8 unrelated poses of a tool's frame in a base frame.
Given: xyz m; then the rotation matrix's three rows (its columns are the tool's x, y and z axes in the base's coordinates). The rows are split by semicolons.
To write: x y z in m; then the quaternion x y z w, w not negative. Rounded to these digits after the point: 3 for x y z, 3 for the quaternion.
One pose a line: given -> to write
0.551 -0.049 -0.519; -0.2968 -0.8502 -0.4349; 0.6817 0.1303 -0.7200; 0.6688 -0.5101 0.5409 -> 0.551 -0.049 -0.519 0.090 -0.471 0.653 0.586
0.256 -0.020 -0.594; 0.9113 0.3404 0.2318; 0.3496 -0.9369 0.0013; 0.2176 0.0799 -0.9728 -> 0.256 -0.020 -0.594 0.977 0.176 0.115 0.020
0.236 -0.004 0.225; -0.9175 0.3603 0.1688; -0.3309 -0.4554 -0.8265; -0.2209 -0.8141 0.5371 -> 0.236 -0.004 0.225 0.015 0.481 -0.853 0.203
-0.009 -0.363 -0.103; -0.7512 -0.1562 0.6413; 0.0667 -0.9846 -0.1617; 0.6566 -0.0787 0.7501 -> -0.009 -0.363 -0.103 0.348 -0.064 0.934 0.060
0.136 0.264 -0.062; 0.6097 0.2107 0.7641; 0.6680 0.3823 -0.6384; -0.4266 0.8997 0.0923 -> 0.136 0.264 -0.062 0.533 0.412 0.158 0.722
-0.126 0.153 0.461; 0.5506 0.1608 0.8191; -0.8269 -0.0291 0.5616; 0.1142 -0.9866 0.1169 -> -0.126 0.153 0.461 -0.605 0.275 -0.386 0.640
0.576 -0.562 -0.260; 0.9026 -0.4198 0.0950; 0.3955 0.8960 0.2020; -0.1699 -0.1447 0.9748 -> 0.576 -0.562 -0.260 -0.089 0.068 0.210 0.971
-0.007 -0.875 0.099; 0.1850 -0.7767 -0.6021; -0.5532 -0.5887 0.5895; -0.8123 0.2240 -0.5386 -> -0.007 -0.875 0.099 -0.760 0.437 0.465 0.120
